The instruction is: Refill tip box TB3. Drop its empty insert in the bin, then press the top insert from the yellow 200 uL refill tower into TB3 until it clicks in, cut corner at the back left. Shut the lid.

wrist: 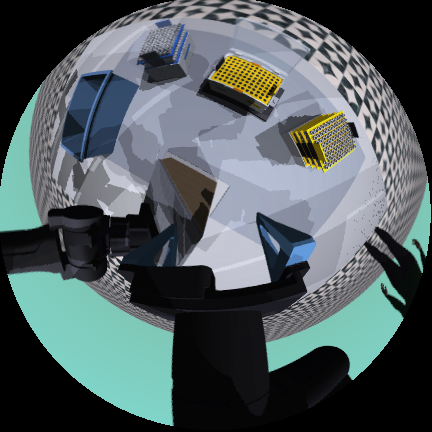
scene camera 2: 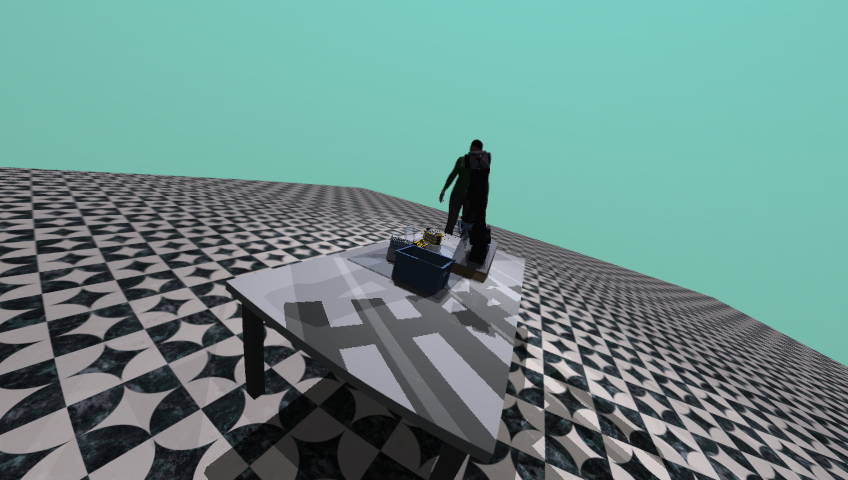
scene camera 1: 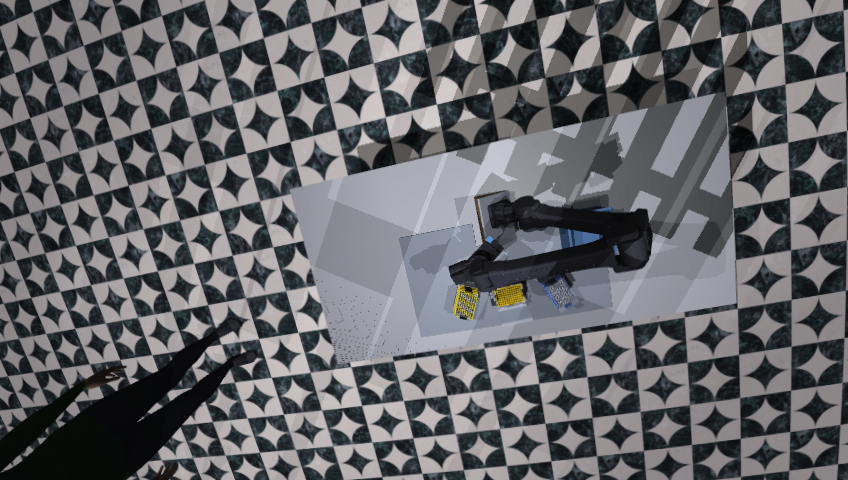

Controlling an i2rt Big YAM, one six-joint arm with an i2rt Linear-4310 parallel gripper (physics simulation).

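Observation:
The tip box [wrist: 274, 101] [scene camera 1: 511, 305] stands upright with its clear lid [wrist: 272, 39] open; its label is too small to read. A yellow insert [wrist: 246, 80] [scene camera 1: 509, 294] with dark, empty-looking holes sits in it. The yellow refill tower [wrist: 330, 141] [scene camera 1: 465, 304] [scene camera 2: 433, 237] is a stack of inserts, the top one full of tips, to the right of the box in the wrist view. The blue bin [wrist: 119, 102] [scene camera 2: 421, 273] stands at left in the wrist view. My gripper [wrist: 214, 222] [scene camera 1: 490, 240] is open and empty, above the table and apart from the box and tower.
A blue-edged rack with grey tips [wrist: 165, 44] [scene camera 1: 559, 292] stands between the bin and the tip box in the wrist view. The arm's base plate [wrist: 190, 182] [scene camera 2: 473, 272] is near the bin. My folded arm [scene camera 1: 547, 264] passes over part of the mat. A person [scene camera 2: 457, 187] stands beyond the table.

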